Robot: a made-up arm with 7 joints.
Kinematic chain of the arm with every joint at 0, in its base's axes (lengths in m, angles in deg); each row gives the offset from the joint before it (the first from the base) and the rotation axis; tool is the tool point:
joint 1: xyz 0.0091 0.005 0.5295 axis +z
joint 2: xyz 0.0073 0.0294 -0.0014 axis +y
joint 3: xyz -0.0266 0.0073 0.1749 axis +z
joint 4: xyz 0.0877 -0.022 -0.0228 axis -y
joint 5: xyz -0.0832 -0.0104 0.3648 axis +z
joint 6: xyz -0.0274 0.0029 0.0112 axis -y
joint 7: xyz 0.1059 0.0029 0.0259 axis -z
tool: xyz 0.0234 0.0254 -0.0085
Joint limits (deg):
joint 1: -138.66..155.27
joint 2: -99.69..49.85
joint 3: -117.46..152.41
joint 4: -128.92..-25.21
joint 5: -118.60..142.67
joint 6: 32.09..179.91
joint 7: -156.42..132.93
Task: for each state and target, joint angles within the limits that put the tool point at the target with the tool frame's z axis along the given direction. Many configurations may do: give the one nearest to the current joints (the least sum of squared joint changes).
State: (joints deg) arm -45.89 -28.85 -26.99 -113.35 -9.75 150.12 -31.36
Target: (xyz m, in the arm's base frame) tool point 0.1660 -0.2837 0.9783 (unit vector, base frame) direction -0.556 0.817 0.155
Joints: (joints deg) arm -37.52 -30.00 -20.67 -107.20 -5.02 160.00 -30.56
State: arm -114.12 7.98 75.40 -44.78 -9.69 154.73 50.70
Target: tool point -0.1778 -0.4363 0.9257 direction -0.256 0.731 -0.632
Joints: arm -122.68 45.29 95.16 -25.99 15.35 167.30 53.64
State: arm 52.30 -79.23 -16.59 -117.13 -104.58 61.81 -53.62
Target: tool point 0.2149 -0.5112 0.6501 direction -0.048 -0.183 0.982
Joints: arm 52.18 -99.69 -64.82 -81.64 -94.29 60.85 -48.97
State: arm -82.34 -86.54 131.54 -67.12 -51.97 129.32 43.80
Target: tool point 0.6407 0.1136 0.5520 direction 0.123 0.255 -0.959
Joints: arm -86.36 -99.63 81.11 -109.86 -67.51 98.02 40.10
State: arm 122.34 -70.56 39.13 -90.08 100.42 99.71 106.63
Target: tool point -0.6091 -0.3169 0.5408 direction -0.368 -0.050 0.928
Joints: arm 82.18 -84.58 93.05 -67.66 86.60 69.11 80.73
